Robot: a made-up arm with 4 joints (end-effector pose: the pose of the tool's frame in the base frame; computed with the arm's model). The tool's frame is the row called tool. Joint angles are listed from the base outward.
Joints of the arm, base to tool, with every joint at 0 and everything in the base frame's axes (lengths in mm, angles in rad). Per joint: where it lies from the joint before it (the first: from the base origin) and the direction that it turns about. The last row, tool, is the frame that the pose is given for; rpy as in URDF.
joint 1: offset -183.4 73.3 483.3 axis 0 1 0
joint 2: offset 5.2 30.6 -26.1 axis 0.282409 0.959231 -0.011
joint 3: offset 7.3 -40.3 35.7 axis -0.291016 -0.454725 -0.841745
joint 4: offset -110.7 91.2 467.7 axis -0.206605 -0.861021 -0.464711
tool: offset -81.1 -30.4 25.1 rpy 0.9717 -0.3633 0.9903
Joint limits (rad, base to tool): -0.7..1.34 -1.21..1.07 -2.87..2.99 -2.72..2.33
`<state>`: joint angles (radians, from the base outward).
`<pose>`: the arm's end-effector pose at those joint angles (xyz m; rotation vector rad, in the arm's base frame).
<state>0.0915 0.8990 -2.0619 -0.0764</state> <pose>0.3548 -0.0131 0.3084 -1.8255 -0.8771 -0.8475</pose>
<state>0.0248 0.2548 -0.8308 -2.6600</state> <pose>0.0804 0.0033 0.8623 -0.6873 -1.8683 0.1350</pose>
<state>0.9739 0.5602 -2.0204 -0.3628</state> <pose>0.1907 -0.0026 0.0575 -1.6992 -0.6205 -0.2505</pose>
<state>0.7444 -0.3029 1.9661 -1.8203</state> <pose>-0.0833 0.5260 0.6941 1.5769 0.0745 0.0293</pose>
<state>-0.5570 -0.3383 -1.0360 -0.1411</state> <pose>-0.5119 -0.0277 0.9153 0.6707 0.6554 1.9170</pose>
